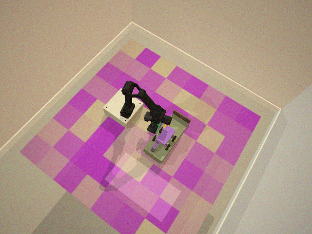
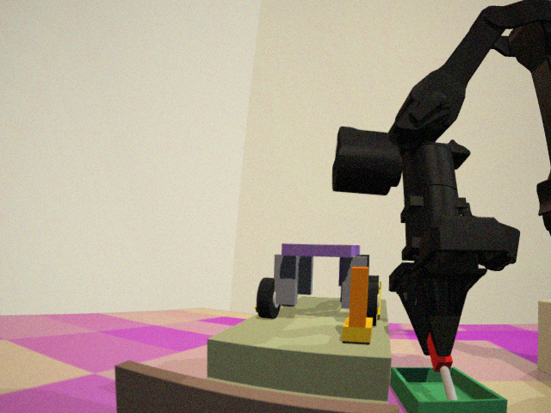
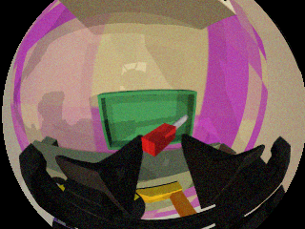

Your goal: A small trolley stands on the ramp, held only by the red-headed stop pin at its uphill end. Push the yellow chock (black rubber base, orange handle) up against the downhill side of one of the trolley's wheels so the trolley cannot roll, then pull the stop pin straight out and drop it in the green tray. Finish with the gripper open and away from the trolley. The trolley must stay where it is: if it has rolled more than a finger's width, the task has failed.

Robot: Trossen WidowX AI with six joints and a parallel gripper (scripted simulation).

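Now: the green tray 5 cm below my gripper tip, 1 cm to the right of it and 1 cm behind it. Also, from my gripper tip: pale green ramp: 11 cm ahead, 10 cm to the right; yellow chock: 7 cm ahead, 4 cm above, 1 cm to the right; red-headed stop pin: 1 cm to the left, 1 cm below.
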